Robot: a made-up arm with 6 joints. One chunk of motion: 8 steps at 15 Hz.
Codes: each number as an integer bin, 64 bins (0 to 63) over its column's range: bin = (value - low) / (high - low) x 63, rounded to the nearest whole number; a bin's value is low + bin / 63 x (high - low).
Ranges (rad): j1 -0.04..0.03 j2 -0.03..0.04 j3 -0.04..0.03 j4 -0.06..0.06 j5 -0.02..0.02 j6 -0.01..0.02
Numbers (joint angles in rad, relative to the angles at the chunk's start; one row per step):
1: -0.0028 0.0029 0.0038 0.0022 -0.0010 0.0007
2: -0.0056 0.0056 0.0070 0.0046 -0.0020 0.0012
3: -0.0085 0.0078 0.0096 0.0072 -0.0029 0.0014
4: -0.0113 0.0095 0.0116 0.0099 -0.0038 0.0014
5: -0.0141 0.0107 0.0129 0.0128 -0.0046 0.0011
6: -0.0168 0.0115 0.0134 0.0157 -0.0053 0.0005
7: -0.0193 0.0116 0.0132 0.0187 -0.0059 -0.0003
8: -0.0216 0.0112 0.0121 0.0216 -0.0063 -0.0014
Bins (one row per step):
1: 33 30 39 33 30 22
2: 31 32 42 34 28 24
3: 28 34 45 35 27 24
4: 26 36 46 37 26 24
5: 23 37 48 38 24 23
6: 21 37 48 40 23 22
7: 19 37 48 41 22 20
8: 17 37 47 43 22 18

